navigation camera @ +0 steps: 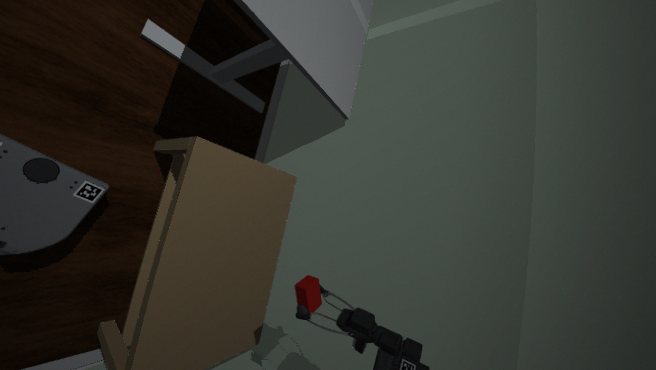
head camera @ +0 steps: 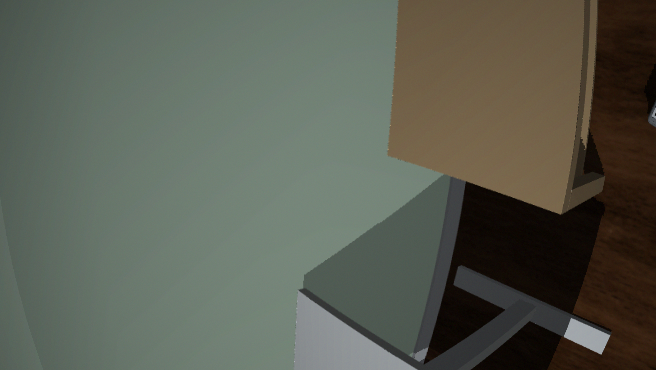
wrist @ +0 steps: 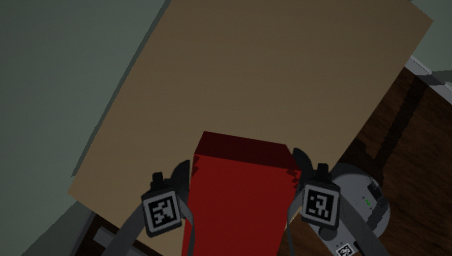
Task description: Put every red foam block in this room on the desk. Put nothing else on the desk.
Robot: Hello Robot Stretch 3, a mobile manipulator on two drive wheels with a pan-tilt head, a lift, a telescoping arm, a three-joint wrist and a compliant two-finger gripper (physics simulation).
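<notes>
A red foam block is held between the two fingertips of my gripper, which is shut on it. In the navigation camera the block appears near the wall-side edge of a tan wooden table, raised on the outstretched wrist. In the wrist view the tan top lies beyond and below the block. A white-topped desk with grey legs stands past the end of the tan table, apart from the gripper. Part of its top shows. The gripper does not show in the head camera.
The tan table stands between my base and the green wall. The desk's grey foot bar rests on the dark wood floor.
</notes>
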